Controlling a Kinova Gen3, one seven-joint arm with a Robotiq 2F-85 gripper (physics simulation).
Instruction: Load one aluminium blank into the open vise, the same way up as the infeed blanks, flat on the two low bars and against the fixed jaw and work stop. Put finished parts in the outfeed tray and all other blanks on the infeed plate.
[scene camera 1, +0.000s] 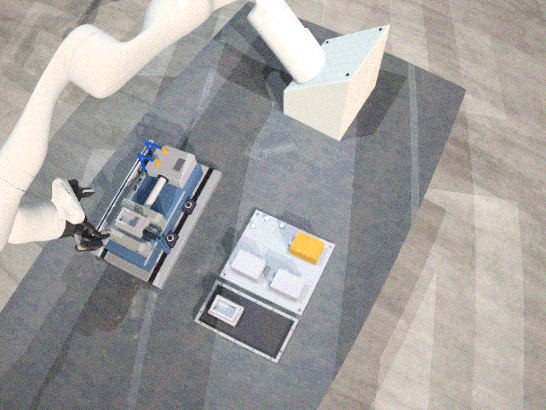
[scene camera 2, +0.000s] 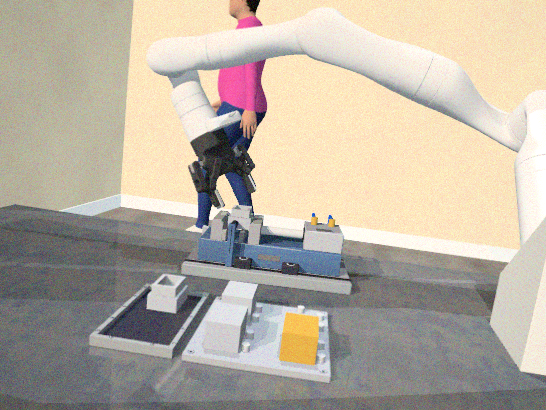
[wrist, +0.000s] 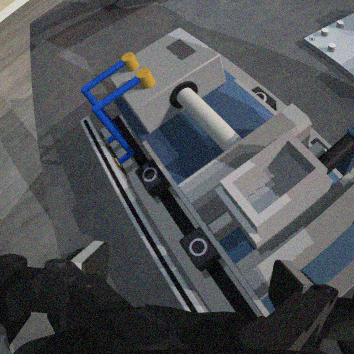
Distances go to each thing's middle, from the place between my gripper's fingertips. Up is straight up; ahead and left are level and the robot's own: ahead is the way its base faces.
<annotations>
My hand is 36 cm to the right of the dark outfeed tray (scene camera 2: 134, 327), 11 cm above it and 5 cm short of it. Also, from my hand: infeed plate (scene camera 2: 263, 357) 36 cm to the left, 11 cm below, 10 cm behind; then brass blank (scene camera 2: 300, 335) 41 cm to the left, 14 cm behind, 9 cm below.
</annotations>
